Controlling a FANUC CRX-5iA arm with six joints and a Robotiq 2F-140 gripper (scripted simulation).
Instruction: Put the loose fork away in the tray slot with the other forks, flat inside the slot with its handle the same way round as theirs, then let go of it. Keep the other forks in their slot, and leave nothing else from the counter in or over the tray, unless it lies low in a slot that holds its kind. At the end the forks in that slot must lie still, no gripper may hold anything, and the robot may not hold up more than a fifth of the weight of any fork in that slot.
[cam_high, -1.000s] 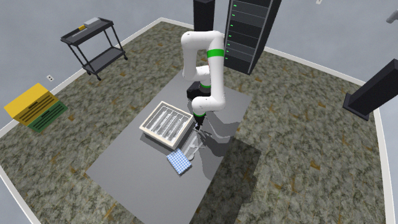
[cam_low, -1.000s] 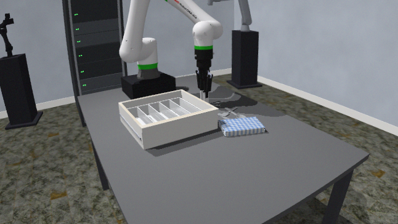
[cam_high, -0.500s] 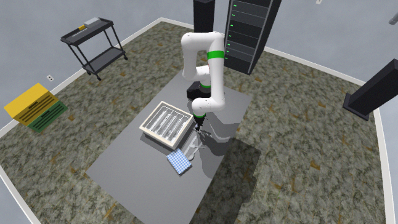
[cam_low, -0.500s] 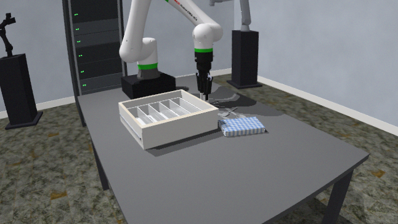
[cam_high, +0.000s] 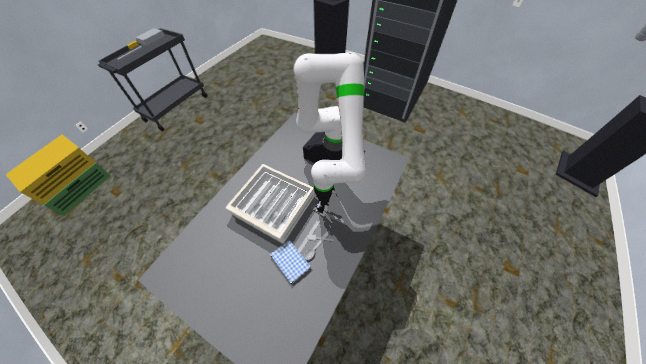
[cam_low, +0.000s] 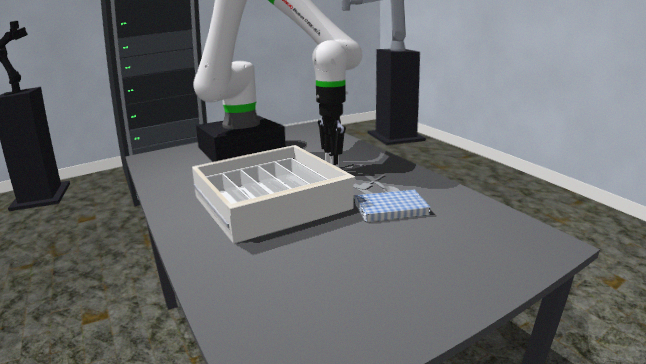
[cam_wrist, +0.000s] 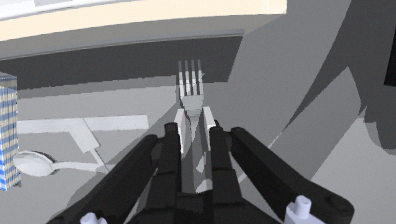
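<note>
Now: hand 15 cm short of the cream cutlery tray, 25 cm to the left of it and 2 cm below it. Also, from my hand: blue checked napkin (32 cm ahead, 6 cm to the left, 2 cm below).
</note>
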